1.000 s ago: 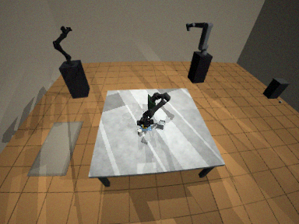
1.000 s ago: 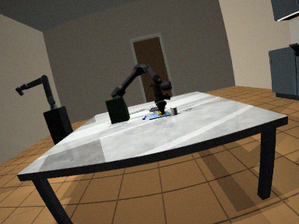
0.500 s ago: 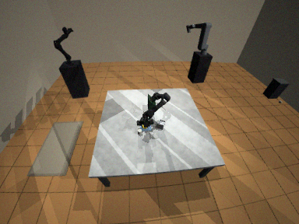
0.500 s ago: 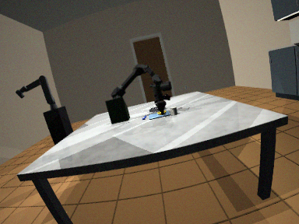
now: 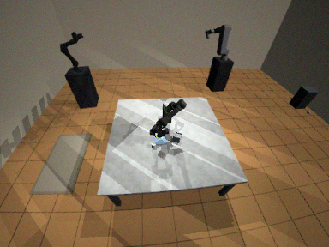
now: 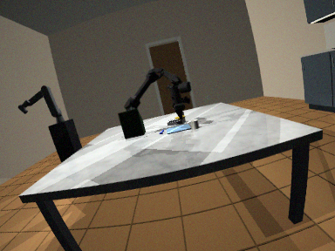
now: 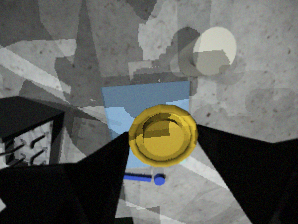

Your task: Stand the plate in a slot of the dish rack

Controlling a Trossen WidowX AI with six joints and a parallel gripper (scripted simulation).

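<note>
The grey dish rack is 200 mm to the left of my gripper tip and 40 mm below it. From my gripper tip the other things lie so: light blue mat: 60 mm below, 30 mm behind, 20 mm to the left; then white cup: 70 mm to the right, 70 mm ahead, 40 mm below; then yellow plate: 10 mm above.
</note>
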